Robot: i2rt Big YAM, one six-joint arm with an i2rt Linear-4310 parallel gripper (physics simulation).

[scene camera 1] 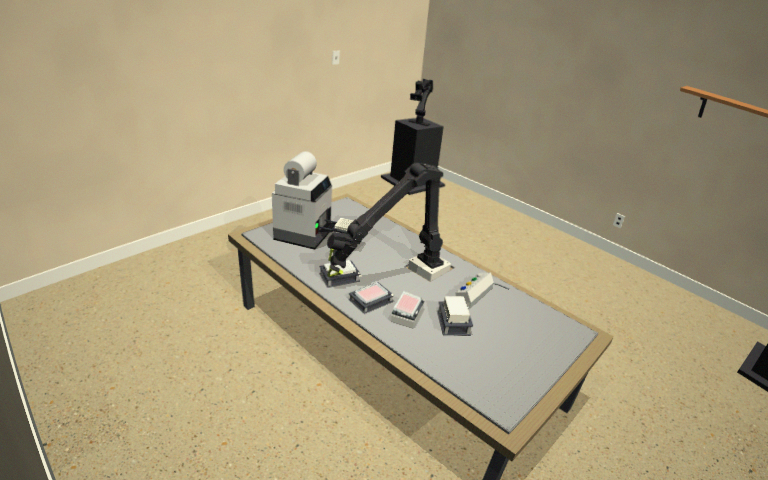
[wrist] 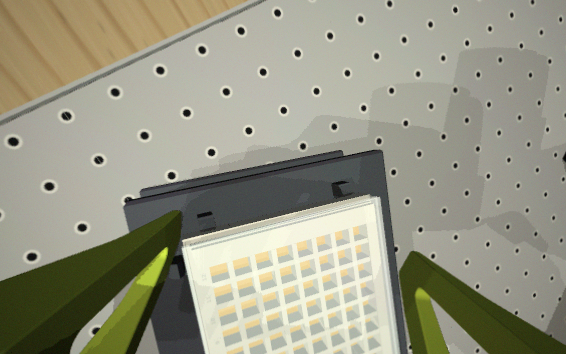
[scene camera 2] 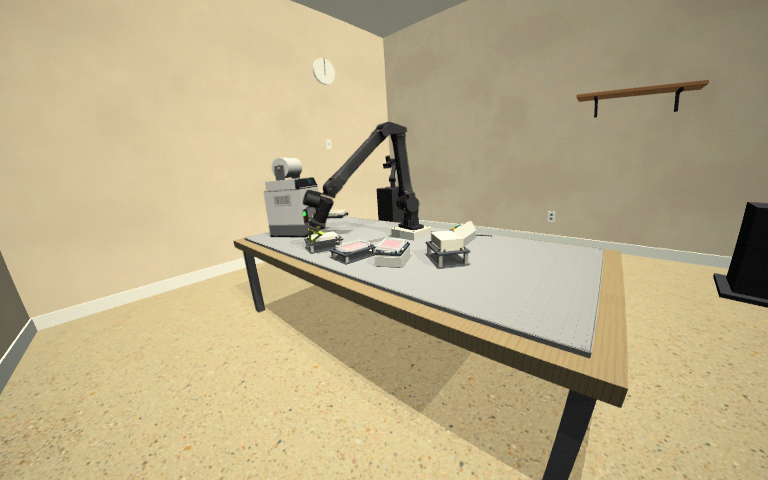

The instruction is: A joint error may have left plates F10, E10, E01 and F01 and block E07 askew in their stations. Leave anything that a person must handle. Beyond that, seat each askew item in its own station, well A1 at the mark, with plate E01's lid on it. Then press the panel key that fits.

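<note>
My gripper (scene camera 1: 338, 271) (scene camera 2: 316, 233) (wrist: 295, 242) is open, its green fingers on either side of a pale plate (scene camera 1: 347, 267) (scene camera 2: 326, 237) (wrist: 295, 287) with square wells, partly amber, and a clear cover. That plate sits on a dark station (scene camera 1: 341, 280) (scene camera 2: 323, 246) (wrist: 270, 182); its lower end is out of the wrist view. A pink plate (scene camera 1: 371, 293) (scene camera 2: 352, 246) lies on a low dark station, and another pink plate (scene camera 1: 407, 303) (scene camera 2: 391, 244) on a pale-based one. A white block (scene camera 1: 456, 309) (scene camera 2: 446, 241) is on a taller stand. The key panel (scene camera 1: 479, 289) (scene camera 2: 466, 232) shows blue, yellow and green keys. Station labels are unreadable.
A grey machine (scene camera 1: 292, 217) (scene camera 2: 284, 207) with a white roll and green light stands at the left end; a pale plate (scene camera 1: 343, 224) (scene camera 2: 338, 213) is beside its opening. A second arm (scene camera 1: 421, 96) stands on a black pedestal (scene camera 1: 416, 144) behind the table.
</note>
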